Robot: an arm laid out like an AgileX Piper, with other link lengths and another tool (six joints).
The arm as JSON. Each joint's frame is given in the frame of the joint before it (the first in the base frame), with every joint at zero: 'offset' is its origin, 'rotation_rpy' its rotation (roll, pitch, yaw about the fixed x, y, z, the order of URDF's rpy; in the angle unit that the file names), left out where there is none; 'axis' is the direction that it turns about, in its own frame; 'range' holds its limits. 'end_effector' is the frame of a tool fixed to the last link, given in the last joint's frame.
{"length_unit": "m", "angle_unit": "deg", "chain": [
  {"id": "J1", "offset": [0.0, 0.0, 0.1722], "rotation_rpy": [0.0, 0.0, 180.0], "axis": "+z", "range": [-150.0, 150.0]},
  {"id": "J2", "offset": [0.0, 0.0, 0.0], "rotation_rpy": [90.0, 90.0, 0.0], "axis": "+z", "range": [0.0, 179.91]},
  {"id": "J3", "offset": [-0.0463, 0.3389, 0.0], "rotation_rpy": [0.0, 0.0, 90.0], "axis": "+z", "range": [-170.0, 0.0]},
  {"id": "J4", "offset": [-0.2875, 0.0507, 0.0], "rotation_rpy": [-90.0, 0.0, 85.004], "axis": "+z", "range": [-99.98, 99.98]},
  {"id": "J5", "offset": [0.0, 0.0, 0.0], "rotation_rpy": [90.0, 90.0, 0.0], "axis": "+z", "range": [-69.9, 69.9]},
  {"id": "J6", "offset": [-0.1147, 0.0, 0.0], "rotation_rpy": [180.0, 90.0, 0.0], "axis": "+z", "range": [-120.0, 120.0]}
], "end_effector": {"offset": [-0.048, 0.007, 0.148], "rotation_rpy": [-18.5, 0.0, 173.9]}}
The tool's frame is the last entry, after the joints.
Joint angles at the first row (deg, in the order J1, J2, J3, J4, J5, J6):
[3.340, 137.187, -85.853, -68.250, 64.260, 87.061]
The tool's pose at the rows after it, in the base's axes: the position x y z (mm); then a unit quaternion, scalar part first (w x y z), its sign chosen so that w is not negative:
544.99, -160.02, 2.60, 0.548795, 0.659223, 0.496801, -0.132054
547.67, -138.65, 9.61, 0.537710, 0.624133, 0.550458, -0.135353
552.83, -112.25, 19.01, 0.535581, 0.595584, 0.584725, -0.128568
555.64, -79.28, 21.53, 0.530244, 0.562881, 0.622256, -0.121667
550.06, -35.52, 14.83, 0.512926, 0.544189, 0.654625, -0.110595
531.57, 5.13, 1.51, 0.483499, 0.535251, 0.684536, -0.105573
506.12, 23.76, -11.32, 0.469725, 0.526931, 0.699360, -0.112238
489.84, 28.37, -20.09, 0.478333, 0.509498, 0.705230, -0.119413
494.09, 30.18, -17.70, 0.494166, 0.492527, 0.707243, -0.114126
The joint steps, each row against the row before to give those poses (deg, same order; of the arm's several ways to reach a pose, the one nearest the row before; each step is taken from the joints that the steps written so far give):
[0.779, -0.264, -0.001, 0.266, 1.588, -8.551]
[2.166, -0.987, 0.000, 0.063, 0.109, -6.833]
[2.772, -1.078, 0.001, -0.001, 0.251, -3.840]
[3.415, -0.398, 0.000, 0.215, 0.135, -3.645]
[4.173, -0.067, -0.001, 2.736, 0.000, -2.886]
[3.854, -0.121, 0.886, 4.318, -0.075, -2.677]
[2.762, -0.462, 3.620, 1.424, -0.004, 1.176]
[2.034, 0.000, 3.917, -2.107, 0.001, 3.589]
[0.757, 0.000, 0.970, -2.801, -0.101, 1.771]

